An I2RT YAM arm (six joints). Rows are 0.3 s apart.
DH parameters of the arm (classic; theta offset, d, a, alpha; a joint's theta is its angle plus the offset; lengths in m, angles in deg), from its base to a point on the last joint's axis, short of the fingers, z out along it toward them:
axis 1: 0 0.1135 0.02 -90
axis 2: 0 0 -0.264 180
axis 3: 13.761 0 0.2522 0
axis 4: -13.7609 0 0.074 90
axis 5: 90 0 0 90
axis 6: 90 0.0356 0 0
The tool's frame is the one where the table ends.
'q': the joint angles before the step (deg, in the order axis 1, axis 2, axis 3, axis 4, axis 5, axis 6). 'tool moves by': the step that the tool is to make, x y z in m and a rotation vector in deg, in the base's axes. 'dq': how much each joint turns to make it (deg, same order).
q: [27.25, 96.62, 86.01, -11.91, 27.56, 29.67]
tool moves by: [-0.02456, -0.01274, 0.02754, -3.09, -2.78, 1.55]
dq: [-0.02, -6.08, -1.49, -1.28, -0.03, -4.87]
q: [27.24, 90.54, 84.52, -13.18, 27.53, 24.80]
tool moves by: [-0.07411, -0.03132, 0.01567, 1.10, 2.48, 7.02]
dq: [0.42, -16.53, -9.76, -8.35, -6.92, -0.29]
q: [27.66, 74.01, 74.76, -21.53, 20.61, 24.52]
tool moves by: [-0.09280, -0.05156, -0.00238, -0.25, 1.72, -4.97]
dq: [-0.03, -21.19, -10.24, -13.60, 4.36, 2.60]
